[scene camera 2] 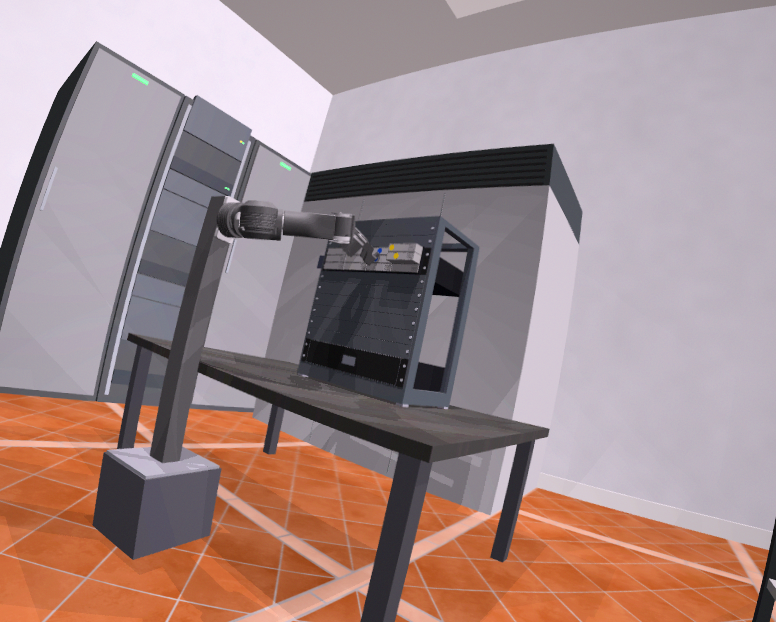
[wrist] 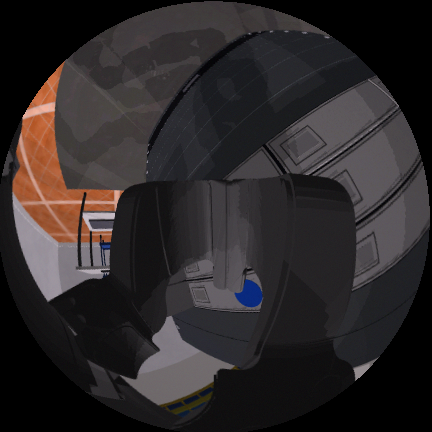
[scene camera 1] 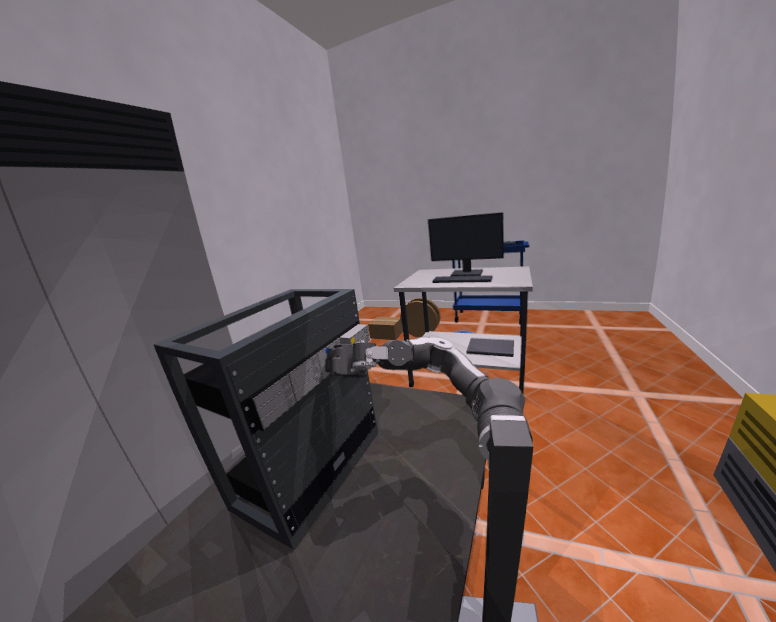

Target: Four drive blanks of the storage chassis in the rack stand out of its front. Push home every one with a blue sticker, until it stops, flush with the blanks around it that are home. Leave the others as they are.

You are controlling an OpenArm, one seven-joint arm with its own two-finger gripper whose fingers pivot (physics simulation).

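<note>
The storage chassis (scene camera 1: 275, 400) (scene camera 2: 335, 260) is a light-grey row of drive blanks high in the dark rack (scene camera 1: 223, 356) (scene camera 2: 421, 349). Two blanks with yellow stickers (scene camera 2: 391, 246) (scene camera 2: 395, 255) stand out clearly at the row's right in scene camera 2. Blue stickers (scene camera 2: 379, 250) (scene camera 2: 376, 259) show just left of them, close to the fingers. One blue sticker (wrist: 248, 293) also shows in the wrist view, beside the fingertips. My gripper (scene camera 1: 330, 361) (scene camera 2: 371, 257) (wrist: 234, 236) is shut and empty, its tips at that blank's face. Contact and exact flushness cannot be told; the fingers hide part of the row.
The rack stands on a dark table (scene camera 1: 414, 518) (scene camera 2: 310, 401). The two protruding yellow-sticker blanks are close beside the gripper. The arm's post (scene camera 1: 508, 518) (scene camera 2: 187, 349) stands at the table's edge. A desk (scene camera 1: 466, 279) with a monitor (scene camera 1: 466, 237) is farther back.
</note>
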